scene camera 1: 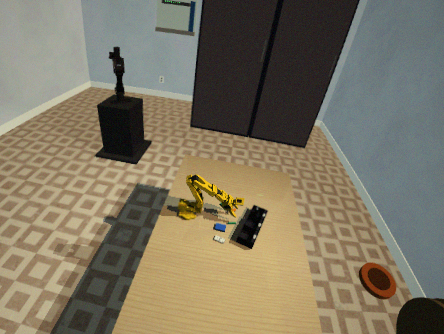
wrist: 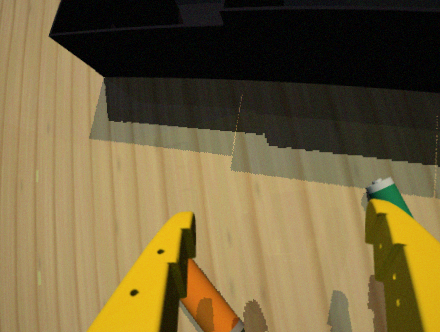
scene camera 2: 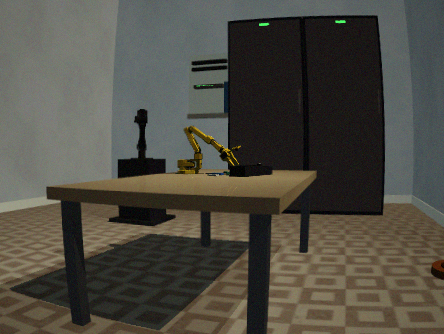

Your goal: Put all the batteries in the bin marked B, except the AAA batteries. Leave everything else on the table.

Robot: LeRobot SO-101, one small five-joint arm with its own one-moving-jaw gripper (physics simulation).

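Frame: origin at the arm's base, x ahead, y left, z up, level; millimetres.
Seen in the pictures: end effector, tool point: (scene camera 1: 237, 208) (wrist: 194, 228) (scene camera 2: 237, 164); arm's base, origin of the base link: (scene camera 1: 191, 213) (scene camera 2: 192, 173).
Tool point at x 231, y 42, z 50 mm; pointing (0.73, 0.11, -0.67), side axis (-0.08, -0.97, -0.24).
Note:
Offsets run from my tool point to a thing's top centre. Level surfaces: height alone.
My gripper (scene camera 1: 235, 212) (scene camera 2: 238, 163) (wrist: 281, 209) is open, with a wide gap between its yellow jaws, low over the table in front of the bins. In the wrist view an orange battery {25 mm back, 20 mm left, 36 mm down} (wrist: 212, 297) lies on the table beside the left jaw, partly hidden by it. A green battery {15 mm back, 65 mm right, 40 mm down} (wrist: 390, 195) lies beyond the right jaw's tip, which covers part of it; a green battery (scene camera 1: 231, 223) also shows in scene camera 1. The black row of bins {91 mm ahead, 69 mm right, 3 mm down} (scene camera 1: 242, 244) (scene camera 2: 250, 171) (wrist: 250, 50) stands past the jaws. Its labels are unreadable here, and battery sizes cannot be read.
A blue block {72 mm back, 107 mm right, 40 mm down} (scene camera 1: 220, 227) and a small white object {69 mm back, 179 mm right, 43 mm down} (scene camera 1: 219, 239) lie on the wooden table {50 mm down} (scene camera 1: 215, 290) (scene camera 2: 165, 191) near the bins. A dark arm stands on a black pedestal (scene camera 1: 121, 127) (scene camera 2: 142, 185) away from the table.

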